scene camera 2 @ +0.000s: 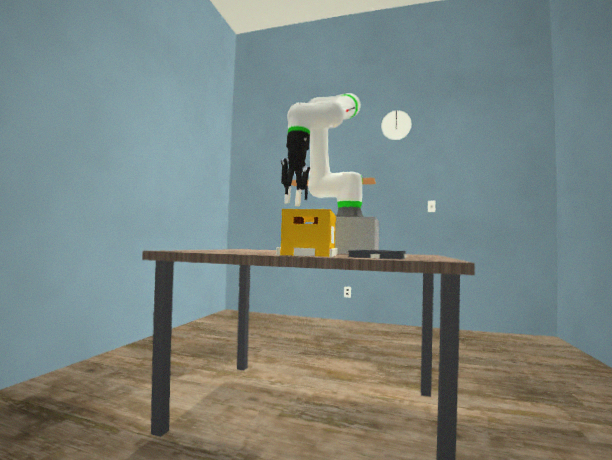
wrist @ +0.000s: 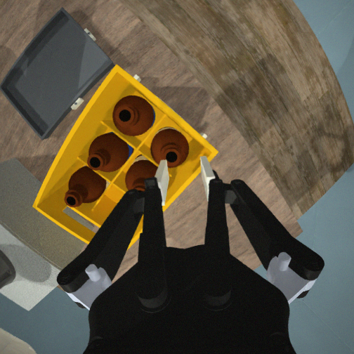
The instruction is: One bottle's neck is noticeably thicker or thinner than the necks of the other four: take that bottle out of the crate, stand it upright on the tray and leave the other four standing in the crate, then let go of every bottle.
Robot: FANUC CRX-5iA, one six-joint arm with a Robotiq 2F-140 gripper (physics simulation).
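Frame: origin at the arm's base, x left, y ahead, z down, level; millimetres.
Where they show: gripper, fingertip midpoint: point(scene camera 2: 292, 204); arm's base, link origin: point(scene camera 2: 349, 219).
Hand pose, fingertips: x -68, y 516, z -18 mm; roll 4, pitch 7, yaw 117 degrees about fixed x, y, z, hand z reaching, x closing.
Note:
Each offset is from my fingertips to the centre of the thing. "spot": to the spot under its first point.
A yellow crate {dx +35, dy -104, dz +112 mm} point(scene camera 2: 306, 234) point(wrist: 75, 131) stands on the table with five brown bottles upright in its compartments. In the wrist view these are a bottle point(wrist: 137, 120) at the top, a bottle point(wrist: 162, 145) at the right, a bottle point(wrist: 112, 150) in the middle left, a bottle point(wrist: 87, 184) at the lower left and a bottle point(wrist: 139, 174) partly hidden by a finger. I cannot tell surely which neck differs. My gripper point(scene camera 2: 293, 199) point(wrist: 183, 167) is open and empty, above the crate's edge. The dark grey tray {spot: dx +362, dy -23, dz +184 mm} point(scene camera 2: 385, 254) point(wrist: 60, 75) holds no bottle.
The tray lies beside the crate on the wooden table point(scene camera 2: 200, 256) point(wrist: 195, 220). Small white blocks sit at the edges of the tray and crate. The robot's grey base block point(scene camera 2: 362, 234) stands behind the crate. One crate compartment is empty.

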